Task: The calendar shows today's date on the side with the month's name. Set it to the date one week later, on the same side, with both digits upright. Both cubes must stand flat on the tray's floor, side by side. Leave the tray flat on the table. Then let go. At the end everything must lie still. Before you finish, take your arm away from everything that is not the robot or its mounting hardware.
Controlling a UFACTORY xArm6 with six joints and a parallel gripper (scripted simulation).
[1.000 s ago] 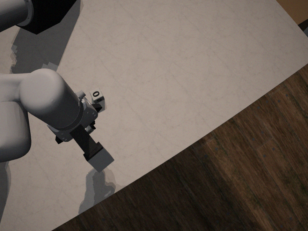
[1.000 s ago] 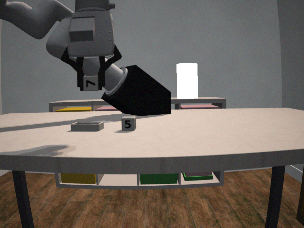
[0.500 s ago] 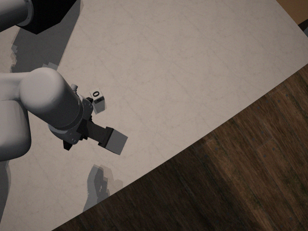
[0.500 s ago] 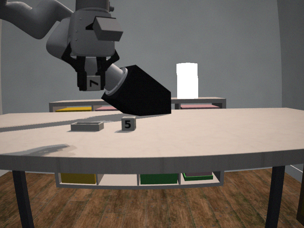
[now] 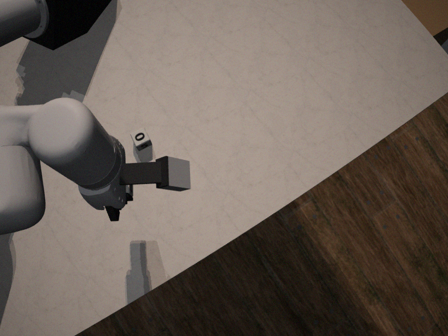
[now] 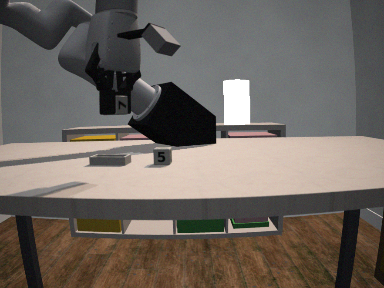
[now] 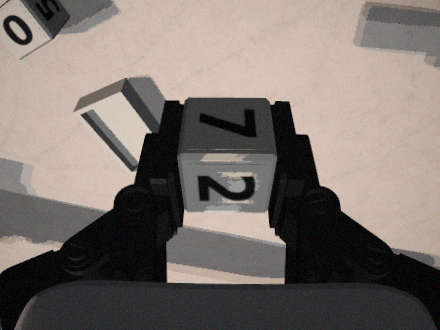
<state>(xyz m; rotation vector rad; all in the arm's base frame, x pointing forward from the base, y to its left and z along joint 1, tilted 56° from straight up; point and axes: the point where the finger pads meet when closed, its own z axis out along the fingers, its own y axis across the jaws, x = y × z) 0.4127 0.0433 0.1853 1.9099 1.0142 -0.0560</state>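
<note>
My hand is 1 cm above the white cube. The rest, counted from my hand: grey tray (12 cm behind, 1 cm to the right, 11 cm below).
</note>
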